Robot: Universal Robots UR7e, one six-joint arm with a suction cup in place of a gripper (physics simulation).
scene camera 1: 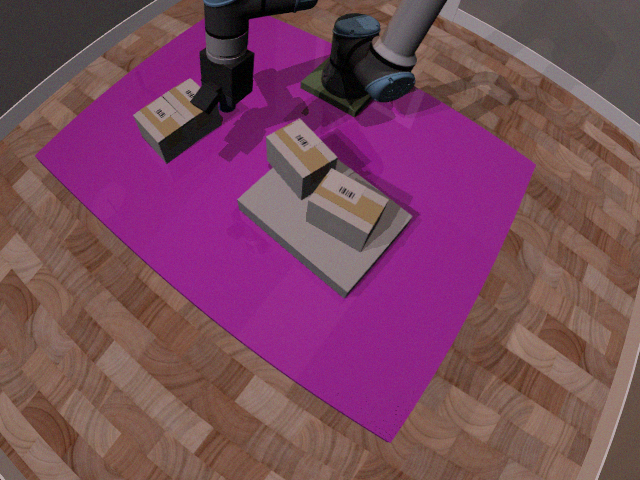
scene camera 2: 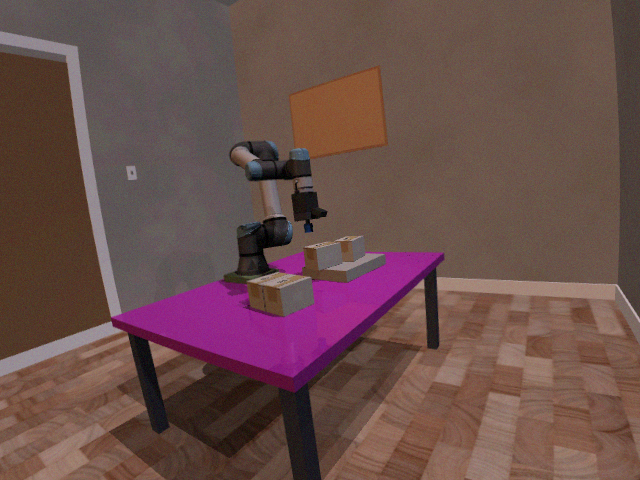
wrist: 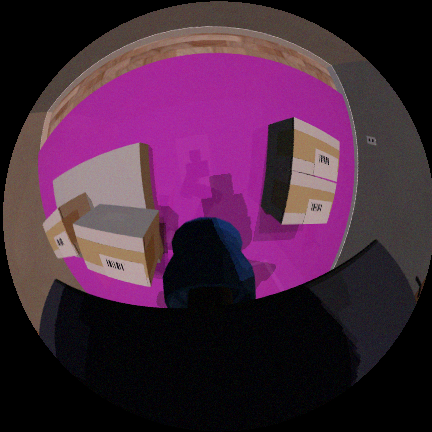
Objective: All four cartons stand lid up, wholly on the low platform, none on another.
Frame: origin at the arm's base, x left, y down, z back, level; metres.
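Seen in the pictures: hand, its tool point: [scene camera 1: 227,106] [scene camera 2: 309,232] [wrist: 206,248]; arm's base, origin of its link: [scene camera 1: 347,80] [scene camera 2: 253,271].
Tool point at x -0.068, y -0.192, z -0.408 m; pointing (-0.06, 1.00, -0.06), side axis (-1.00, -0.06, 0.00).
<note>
Offsets run from my tool point to a thing's top centre. Level surfaces: height alone.
My suction gripper [scene camera 1: 226,107] [scene camera 2: 308,228] [wrist: 212,237] carries nothing and hangs above the table between the platform and a pair of cartons. Two cartons stand lid up on the low grey platform {dy +0.173, dx +0.260, dz +0.009 m} [scene camera 1: 289,232] [scene camera 2: 367,265] [wrist: 107,172]: one {dy +0.080, dx +0.155, dz +0.054 m} [scene camera 1: 299,147] [scene camera 2: 323,255] [wrist: 117,245] by its back left edge, its left corner seeming to jut slightly past that edge, and one {dy +0.080, dx +0.309, dz +0.005 m} [scene camera 1: 341,211] [scene camera 2: 353,248] [wrist: 57,240] right of it. Off the platform, two cartons stand lid up side by side on the table: the front one {dy +0.128, dx -0.216, dz -0.047 m} [scene camera 1: 160,121] [scene camera 2: 297,298] [wrist: 320,142] and the rear one {dy +0.128, dx -0.199, dz +0.045 m} [scene camera 1: 185,95] [scene camera 2: 256,293] [wrist: 300,196], partly hidden by my tool in scene camera 1.
The magenta table {dy +0.221 m} [scene camera 1: 310,351] [scene camera 2: 206,330] [wrist: 210,100] bears all of this. The arm's base [scene camera 1: 345,77] [scene camera 2: 252,263] stands on a green plate [scene camera 1: 312,85] [scene camera 2: 233,277] at the table's back, behind the platform. The platform's front strip shows bare grey.
</note>
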